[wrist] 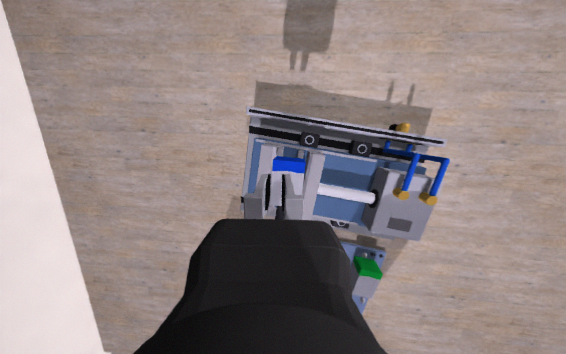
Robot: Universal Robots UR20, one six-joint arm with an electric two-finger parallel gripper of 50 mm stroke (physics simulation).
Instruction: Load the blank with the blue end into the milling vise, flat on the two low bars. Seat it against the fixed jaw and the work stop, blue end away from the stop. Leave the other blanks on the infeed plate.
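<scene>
The blank with the blue end lies in the milling vise, between the left jaw and the right jaw that the white rod meets. Its blue end points to the top of the wrist view. A narrow strip shows between the blue end and each jaw. My gripper is open a little, its two fingers close together over the blank's grey body, left of its middle, with nothing gripped. The fingers and the gripper body hide the blank's lower part. The low bars under the blank and the work stop cannot be made out.
A green-ended blank lies on the infeed plate at the lower right, partly behind the gripper body. A grey drive block with blue pipes stands right of the jaws. A thin rail runs along the vise's far side.
</scene>
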